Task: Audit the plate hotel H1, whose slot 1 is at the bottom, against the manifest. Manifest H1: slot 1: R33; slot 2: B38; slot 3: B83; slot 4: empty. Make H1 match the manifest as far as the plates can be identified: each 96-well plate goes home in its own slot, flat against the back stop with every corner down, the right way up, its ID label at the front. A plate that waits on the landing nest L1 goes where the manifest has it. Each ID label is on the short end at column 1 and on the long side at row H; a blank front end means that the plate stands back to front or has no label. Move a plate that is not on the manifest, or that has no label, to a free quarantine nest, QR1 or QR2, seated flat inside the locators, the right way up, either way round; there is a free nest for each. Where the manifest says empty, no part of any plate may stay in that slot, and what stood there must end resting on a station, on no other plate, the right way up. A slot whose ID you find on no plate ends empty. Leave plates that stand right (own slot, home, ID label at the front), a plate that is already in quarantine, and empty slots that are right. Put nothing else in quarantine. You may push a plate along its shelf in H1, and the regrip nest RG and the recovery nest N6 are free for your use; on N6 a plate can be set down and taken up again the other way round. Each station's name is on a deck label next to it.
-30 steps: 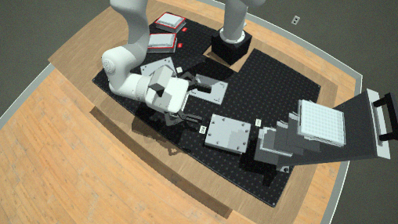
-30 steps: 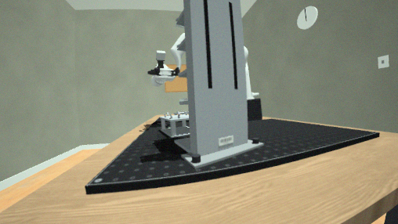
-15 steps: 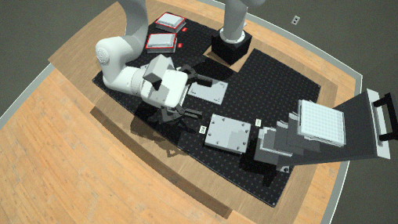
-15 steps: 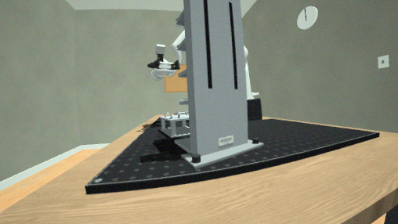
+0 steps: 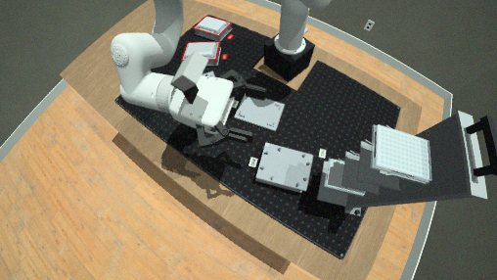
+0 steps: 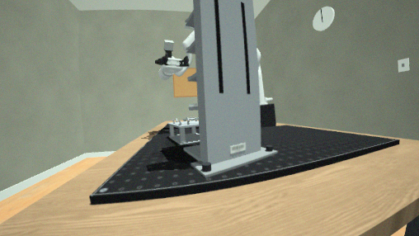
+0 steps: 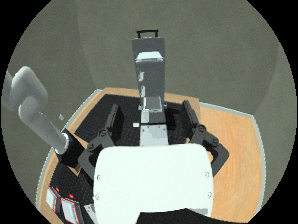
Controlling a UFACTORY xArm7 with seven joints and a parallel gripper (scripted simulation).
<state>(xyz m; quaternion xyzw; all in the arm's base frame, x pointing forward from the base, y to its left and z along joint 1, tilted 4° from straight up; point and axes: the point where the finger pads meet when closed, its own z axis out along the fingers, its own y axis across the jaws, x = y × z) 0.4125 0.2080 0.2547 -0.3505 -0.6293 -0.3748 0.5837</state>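
Now: hand 140 mm past the white 96-well plate, 250 mm to the right of it and 10 mm below it. The rest, counted from my hand: grey plate (140 mm behind, 250 mm to the left, 230 mm below); red-edged quarantine nest (360 mm behind, 630 mm to the right, 310 mm below); plate hotel H1 (170 mm behind, 320 mm to the left, 130 mm below).
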